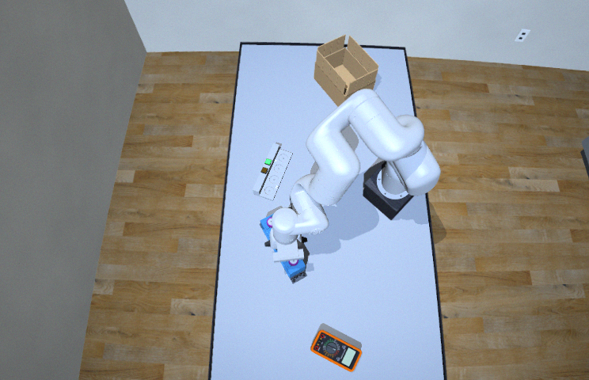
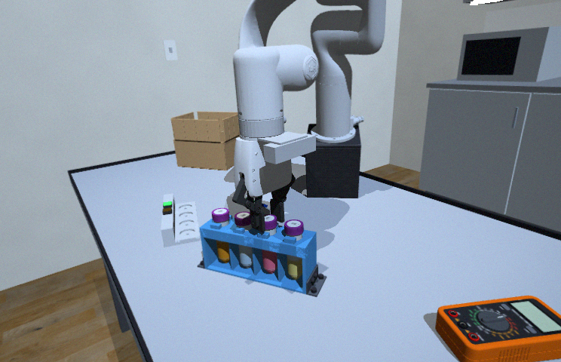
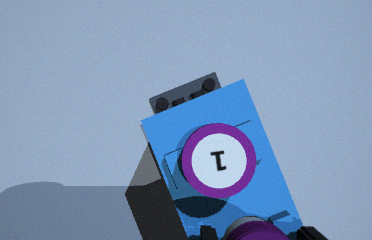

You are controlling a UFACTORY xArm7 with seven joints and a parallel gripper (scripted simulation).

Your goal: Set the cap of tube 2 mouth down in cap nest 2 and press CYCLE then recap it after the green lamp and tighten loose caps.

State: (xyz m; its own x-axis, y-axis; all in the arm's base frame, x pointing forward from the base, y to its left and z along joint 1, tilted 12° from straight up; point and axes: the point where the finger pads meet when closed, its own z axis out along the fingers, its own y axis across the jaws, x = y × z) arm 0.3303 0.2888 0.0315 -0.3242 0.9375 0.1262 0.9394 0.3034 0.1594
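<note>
The purple cap marked 2 lies 10 mm below my hand. From my hand the other things lie so: cap 3: 40 mm to the right, 40 mm ahead, 10 mm below; cap marked 1: 40 mm to the left, 30 mm behind, 10 mm below; cap 4: 80 mm to the right, 70 mm ahead, 10 mm below.
</note>
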